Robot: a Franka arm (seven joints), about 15 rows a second.
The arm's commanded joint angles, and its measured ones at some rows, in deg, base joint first. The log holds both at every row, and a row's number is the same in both.
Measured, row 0:
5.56, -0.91, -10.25, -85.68, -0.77, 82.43, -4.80
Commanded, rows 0 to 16:
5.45, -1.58, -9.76, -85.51, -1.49, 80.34, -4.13
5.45, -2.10, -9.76, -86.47, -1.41, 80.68, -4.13
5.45, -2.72, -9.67, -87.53, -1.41, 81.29, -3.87
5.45, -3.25, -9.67, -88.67, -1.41, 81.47, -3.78
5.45, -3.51, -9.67, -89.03, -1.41, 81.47, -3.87
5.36, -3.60, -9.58, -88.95, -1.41, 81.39, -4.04
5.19, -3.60, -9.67, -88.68, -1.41, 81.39, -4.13
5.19, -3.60, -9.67, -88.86, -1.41, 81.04, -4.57
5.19, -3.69, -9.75, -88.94, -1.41, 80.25, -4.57
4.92, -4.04, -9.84, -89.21, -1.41, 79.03, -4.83
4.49, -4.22, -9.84, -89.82, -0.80, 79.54, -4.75
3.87, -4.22, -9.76, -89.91, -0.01, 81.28, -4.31
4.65, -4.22, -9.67, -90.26, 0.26, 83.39, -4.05
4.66, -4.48, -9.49, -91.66, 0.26, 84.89, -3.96
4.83, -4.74, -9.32, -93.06, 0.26, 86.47, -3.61
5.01, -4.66, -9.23, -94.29, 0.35, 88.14, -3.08
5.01, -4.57, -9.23, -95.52, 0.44, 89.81, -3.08
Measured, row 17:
5.01, -2.83, -9.77, -90.81, -0.36, 85.57, -4.44
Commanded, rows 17 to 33:
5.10, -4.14, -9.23, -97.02, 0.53, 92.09, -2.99
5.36, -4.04, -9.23, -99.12, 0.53, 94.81, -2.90
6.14, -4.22, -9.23, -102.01, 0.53, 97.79, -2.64
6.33, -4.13, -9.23, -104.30, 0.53, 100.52, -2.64
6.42, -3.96, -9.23, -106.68, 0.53, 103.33, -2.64
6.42, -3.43, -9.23, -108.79, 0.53, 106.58, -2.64
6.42, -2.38, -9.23, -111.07, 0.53, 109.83, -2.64
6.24, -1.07, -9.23, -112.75, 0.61, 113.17, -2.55
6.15, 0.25, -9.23, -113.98, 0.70, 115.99, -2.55
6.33, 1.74, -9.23, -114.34, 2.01, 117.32, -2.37
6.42, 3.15, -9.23, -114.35, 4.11, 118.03, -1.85
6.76, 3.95, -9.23, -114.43, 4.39, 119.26, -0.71
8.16, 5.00, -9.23, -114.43, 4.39, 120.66, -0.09
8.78, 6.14, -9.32, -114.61, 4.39, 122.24, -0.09
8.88, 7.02, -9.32, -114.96, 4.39, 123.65, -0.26
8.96, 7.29, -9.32, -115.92, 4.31, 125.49, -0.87
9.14, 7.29, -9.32, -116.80, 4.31, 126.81, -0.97
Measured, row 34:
8.50, 7.34, -9.05, -114.57, 3.35, 123.14, -1.14
